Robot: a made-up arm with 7 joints. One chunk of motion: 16 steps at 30 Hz.
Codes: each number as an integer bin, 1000 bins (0 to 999) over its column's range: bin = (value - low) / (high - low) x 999, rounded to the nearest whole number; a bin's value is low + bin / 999 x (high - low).
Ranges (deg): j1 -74..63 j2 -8..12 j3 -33..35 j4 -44..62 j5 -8..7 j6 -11..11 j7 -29..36
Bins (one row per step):
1: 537 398 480 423 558 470 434
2: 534 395 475 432 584 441 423
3: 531 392 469 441 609 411 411
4: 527 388 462 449 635 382 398
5: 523 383 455 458 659 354 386
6: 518 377 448 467 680 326 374
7: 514 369 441 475 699 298 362
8: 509 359 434 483 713 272 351
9: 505 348 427 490 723 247 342
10: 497 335 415 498 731 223 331
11: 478 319 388 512 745 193 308
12: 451 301 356 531 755 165 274
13: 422 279 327 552 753 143 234
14: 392 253 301 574 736 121 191
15: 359 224 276 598 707 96 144
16: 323 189 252 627 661 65 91
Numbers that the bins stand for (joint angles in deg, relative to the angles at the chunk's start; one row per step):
1: -0.36 -0.03 -0.33 0.88 0.38 -0.65 -0.76
2: -0.77 -0.09 -0.67 1.84 0.77 -1.29 -1.48
3: -1.18 -0.15 -1.08 2.79 1.14 -1.95 -2.26
4: -1.73 -0.23 -1.55 3.64 1.53 -2.59 -3.10
5: -2.28 -0.33 -2.03 4.60 1.89 -3.20 -3.88
6: -2.96 -0.45 -2.51 5.55 2.21 -3.82 -4.67
7: -3.51 -0.61 -2.98 6.40 2.50 -4.44 -5.45
8: -4.20 -0.81 -3.46 7.25 2.71 -5.01 -6.16
9: -4.75 -1.03 -3.93 7.99 2.86 -5.56 -6.75
10: -5.84 -1.29 -4.75 8.84 2.98 -6.09 -7.46
11: -8.45 -1.61 -6.59 10.33 3.19 -6.75 -8.96
12: -12.15 -1.97 -8.77 12.34 3.34 -7.37 -11.17
13: -16.13 -2.41 -10.74 14.57 3.31 -7.85 -13.77
14: -20.24 -2.93 -12.51 16.90 3.05 -8.34 -16.57
15: -24.77 -3.52 -14.21 19.45 2.62 -8.89 -19.63
16: -29.70 -4.22 -15.85 22.53 1.92 -9.57 -23.08

